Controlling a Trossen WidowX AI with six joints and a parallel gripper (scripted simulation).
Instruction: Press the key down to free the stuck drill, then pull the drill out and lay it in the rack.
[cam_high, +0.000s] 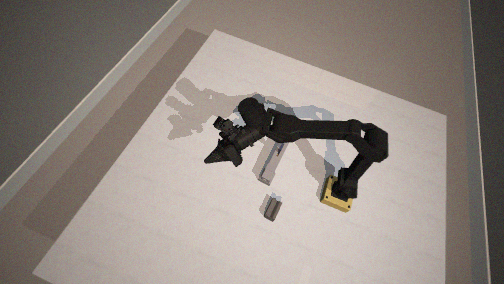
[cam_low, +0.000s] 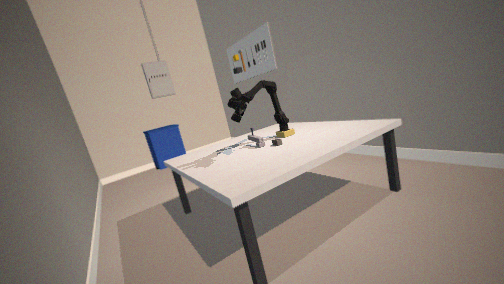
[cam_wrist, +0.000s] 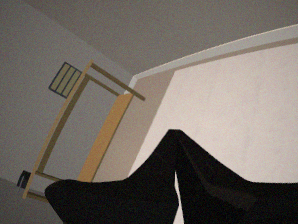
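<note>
Right now my gripper tip is 190 mm past the drill, 180 mm to the left of it and 220 mm above it. From my gripper tip the other things lie so: grey fixture (200 mm behind, 200 mm to the right, 230 mm below).
</note>
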